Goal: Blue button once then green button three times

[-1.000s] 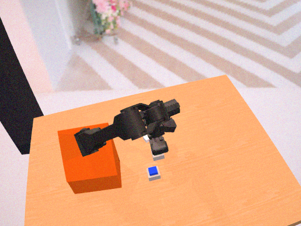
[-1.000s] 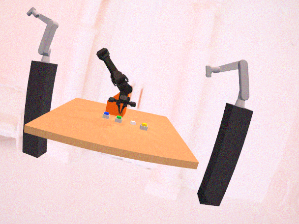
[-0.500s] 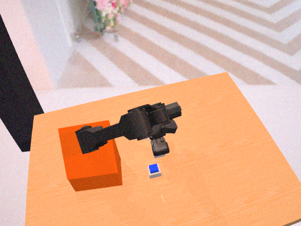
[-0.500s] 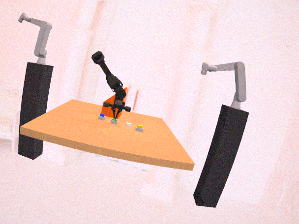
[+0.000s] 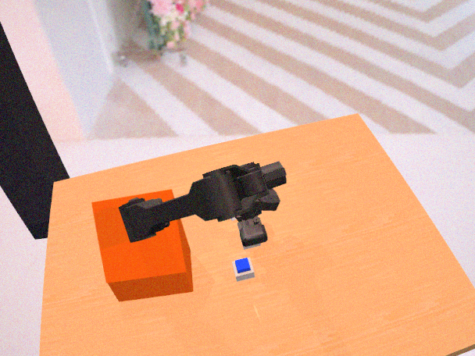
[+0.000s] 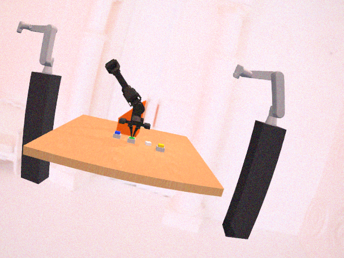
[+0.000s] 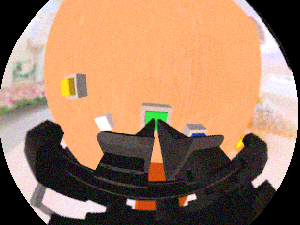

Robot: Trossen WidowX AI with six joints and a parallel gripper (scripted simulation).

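My gripper tip is 1 cm above the green button. Also, from my gripper tip: yellow button: 3 cm ahead, 18 cm to the left; small white block: 4 cm behind, 10 cm to the left, 2 cm below; blue button: 3 cm behind, 10 cm to the right.
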